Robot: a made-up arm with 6 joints.
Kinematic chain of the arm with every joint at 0, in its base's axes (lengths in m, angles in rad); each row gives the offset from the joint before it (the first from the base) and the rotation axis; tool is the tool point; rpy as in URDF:
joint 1: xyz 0 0 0.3 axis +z
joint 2: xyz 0 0 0 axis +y
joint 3: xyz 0.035 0 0.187 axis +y
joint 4: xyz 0.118 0 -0.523 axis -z
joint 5: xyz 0 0 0 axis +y
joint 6: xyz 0.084 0 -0.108 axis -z
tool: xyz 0 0 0 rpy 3.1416 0 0
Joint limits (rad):
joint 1: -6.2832..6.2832
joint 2: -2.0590..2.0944
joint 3: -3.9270..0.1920
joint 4: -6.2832..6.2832
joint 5: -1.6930..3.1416
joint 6: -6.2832..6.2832
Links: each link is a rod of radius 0.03 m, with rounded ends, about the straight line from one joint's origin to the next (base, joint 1, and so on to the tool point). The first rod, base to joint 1, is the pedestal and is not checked.
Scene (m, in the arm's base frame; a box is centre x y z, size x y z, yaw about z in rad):
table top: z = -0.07
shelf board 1: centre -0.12 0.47 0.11 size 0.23 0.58 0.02 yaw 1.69
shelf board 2: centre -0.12 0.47 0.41 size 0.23 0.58 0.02 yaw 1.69
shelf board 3: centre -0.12 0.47 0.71 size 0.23 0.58 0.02 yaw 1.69
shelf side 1: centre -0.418 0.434 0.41 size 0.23 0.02 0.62 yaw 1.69
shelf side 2: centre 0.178 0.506 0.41 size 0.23 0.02 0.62 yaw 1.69
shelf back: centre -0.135 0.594 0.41 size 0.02 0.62 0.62 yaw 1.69
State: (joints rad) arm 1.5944 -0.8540 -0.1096 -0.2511 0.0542 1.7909
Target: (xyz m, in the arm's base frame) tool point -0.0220 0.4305 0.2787
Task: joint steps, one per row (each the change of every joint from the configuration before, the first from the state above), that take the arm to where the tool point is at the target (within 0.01 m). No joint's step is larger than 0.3 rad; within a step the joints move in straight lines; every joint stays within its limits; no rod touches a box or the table.
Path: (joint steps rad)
1: -0.0214 -0.0831 0.1005 -0.0149 -0.2736 0.0000
2: -0.0214 -0.0830 0.1006 -0.0149 -0.2737 0.0000
3: -0.0214 -0.0831 0.1005 -0.0149 -0.2736 0.0000

